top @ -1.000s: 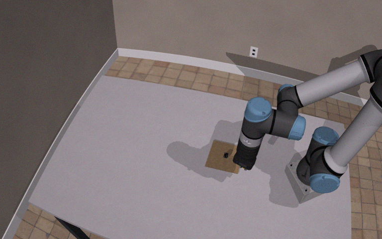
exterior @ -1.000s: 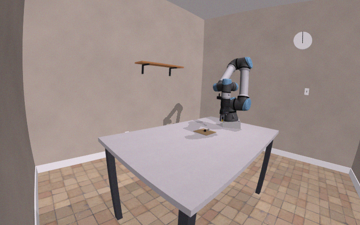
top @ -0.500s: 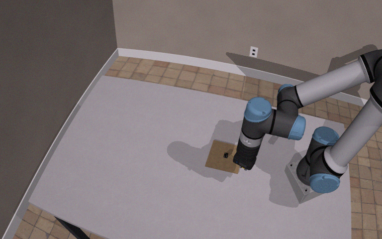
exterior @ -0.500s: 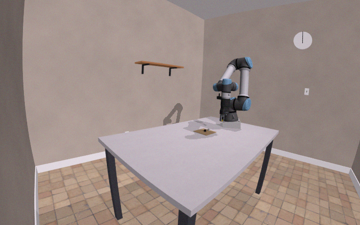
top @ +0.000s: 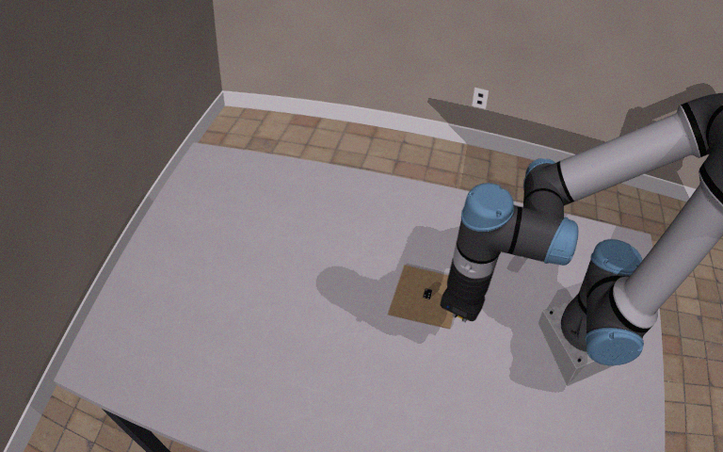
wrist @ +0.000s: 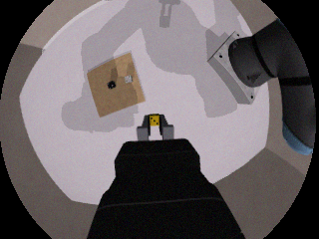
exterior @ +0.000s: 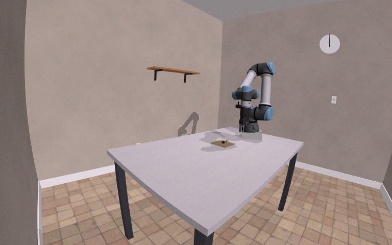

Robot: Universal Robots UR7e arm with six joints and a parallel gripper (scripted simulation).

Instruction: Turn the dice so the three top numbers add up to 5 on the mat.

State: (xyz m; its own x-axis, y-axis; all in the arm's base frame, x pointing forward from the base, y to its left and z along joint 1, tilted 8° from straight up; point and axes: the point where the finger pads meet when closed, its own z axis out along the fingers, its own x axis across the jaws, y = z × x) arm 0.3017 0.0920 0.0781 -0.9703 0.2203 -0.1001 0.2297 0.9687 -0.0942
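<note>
My hand is 110 mm above the white die, 100 mm to the left of it and 40 mm short of it. Also, from my hand: mat: 120 mm below, 100 mm to the right, 90 mm ahead; then black die: 110 mm below, 100 mm to the right, 80 mm ahead; then yellow die: 10 mm below.
</note>
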